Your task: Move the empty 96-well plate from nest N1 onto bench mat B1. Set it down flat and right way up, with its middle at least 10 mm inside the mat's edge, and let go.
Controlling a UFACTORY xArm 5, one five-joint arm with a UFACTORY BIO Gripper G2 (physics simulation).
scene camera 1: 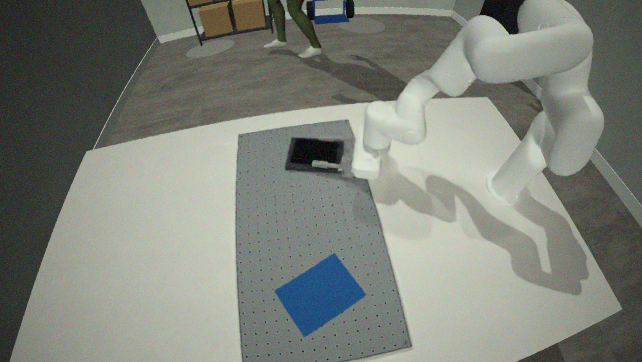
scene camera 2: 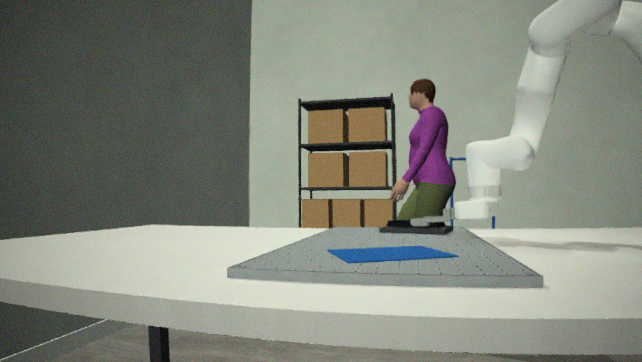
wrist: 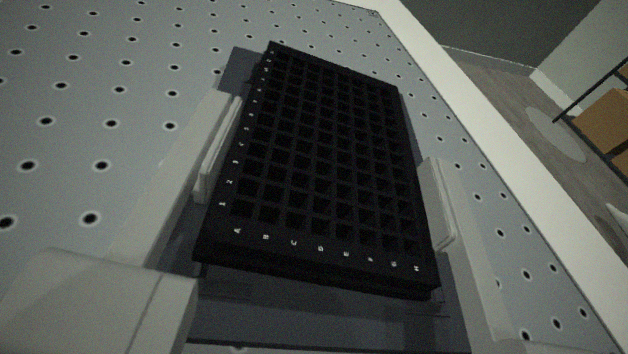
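Pixels of known places: hand at its tool point: (scene camera 1: 323,151) (scene camera 2: 426,221) (wrist: 332,176); arm's base at its link origin: (scene camera 1: 502,188).
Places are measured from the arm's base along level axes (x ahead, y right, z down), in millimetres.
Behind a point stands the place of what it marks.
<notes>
The black 96-well plate (scene camera 1: 312,149) @(x 576, y 232, z -38 mm) (scene camera 2: 397,223) @(x 618, y 200, z -35 mm) (wrist: 325,150) @(x 562, y 220, z -38 mm) lies right way up and looks level in the dark nest N1 (scene camera 1: 302,168) @(x 614, y 181, z -23 mm) (scene camera 2: 416,230) @(x 573, y 167, z -21 mm) (wrist: 300,320) @(x 500, y 196, z -25 mm); whether it is fully seated cannot be told. My gripper (scene camera 1: 320,152) @(x 546, y 217, z -40 mm) (wrist: 327,177) @(x 546, y 217, z -40 mm) is shut on the plate, one finger pad against each long side. In the scene camera 2 view a finger reaches along the plate just above the nest. The far finger is mostly hidden in the scene camera 1 view. Blue mat B1 (scene camera 1: 320,295) @(x 628, y -172, z -15 mm) (scene camera 2: 390,254) @(x 626, y -186, z -15 mm) lies turned at an angle, nearer the cameras; it does not show in the wrist view.
Nest and mat are on a grey perforated board (scene camera 1: 300,215) @(x 641, y 41, z -13 mm) (scene camera 2: 385,280) @(x 629, y -331, z -6 mm) (wrist: 140,100) @(x 619, y 142, z -13 mm) on the white table (scene camera 1: 150,240) @(x 1090, y 39, z 0 mm) (scene camera 2: 100,265) @(x 1050, y -302, z 0 mm). A person (scene camera 1: 295,25) (scene camera 2: 430,145) stands behind the table, near a shelf rack (scene camera 2: 347,146) with boxes.
</notes>
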